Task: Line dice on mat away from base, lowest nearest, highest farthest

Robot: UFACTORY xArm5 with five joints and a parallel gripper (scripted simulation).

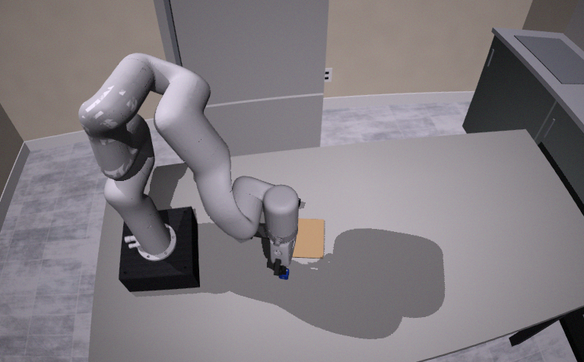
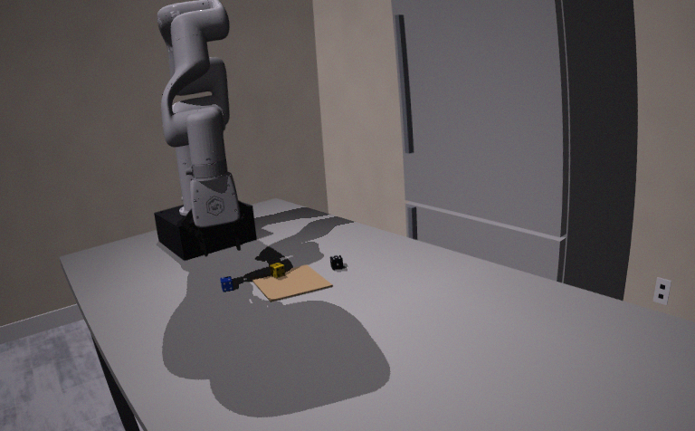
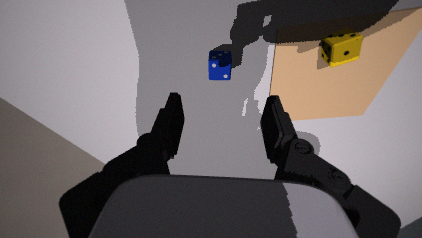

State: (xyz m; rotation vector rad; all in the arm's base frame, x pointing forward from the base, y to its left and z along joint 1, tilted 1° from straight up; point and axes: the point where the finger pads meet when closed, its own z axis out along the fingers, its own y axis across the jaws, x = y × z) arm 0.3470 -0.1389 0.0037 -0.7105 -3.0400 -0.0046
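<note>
Right now the blue die is 9 cm below my hand. Round my hand: black die: 10 cm ahead, 24 cm to the left, 9 cm below; mat: 8 cm ahead, 11 cm to the left, 10 cm below; yellow die: 3 cm ahead, 12 cm to the left, 9 cm below.
</note>
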